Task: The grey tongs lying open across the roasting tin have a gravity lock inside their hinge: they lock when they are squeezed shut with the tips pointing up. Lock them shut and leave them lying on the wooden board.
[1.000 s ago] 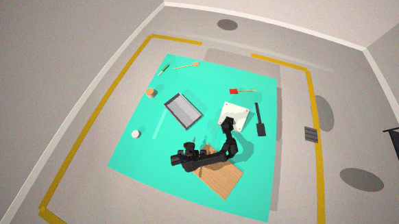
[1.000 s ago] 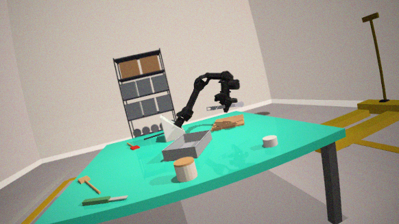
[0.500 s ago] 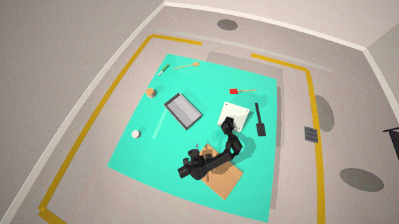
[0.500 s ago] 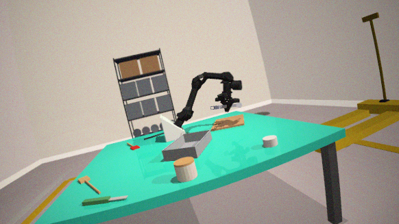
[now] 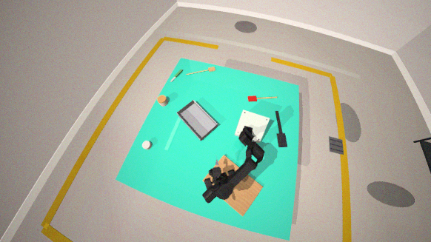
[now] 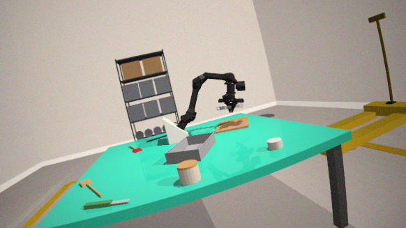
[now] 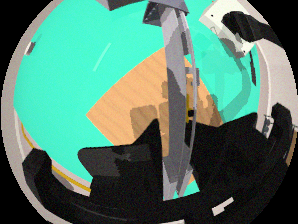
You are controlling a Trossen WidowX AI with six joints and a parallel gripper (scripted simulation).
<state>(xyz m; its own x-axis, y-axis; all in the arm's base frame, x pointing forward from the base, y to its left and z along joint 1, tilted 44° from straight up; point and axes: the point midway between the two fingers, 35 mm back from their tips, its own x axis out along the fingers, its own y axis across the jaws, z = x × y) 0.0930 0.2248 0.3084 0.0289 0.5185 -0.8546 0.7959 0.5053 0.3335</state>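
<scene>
Now: gripper tip 10 cm past the wooden board, 10 cm above it and 2 cm to the right of it. The rest, counted from my gripper tip: black spatula 48 cm to the right, 38 cm behind, 11 cm below; white puck 61 cm ahead, 9 cm below, 2 cm to the right; grey roasting tin 35 cm to the right, 31 cm ahead, 8 cm below.
</scene>
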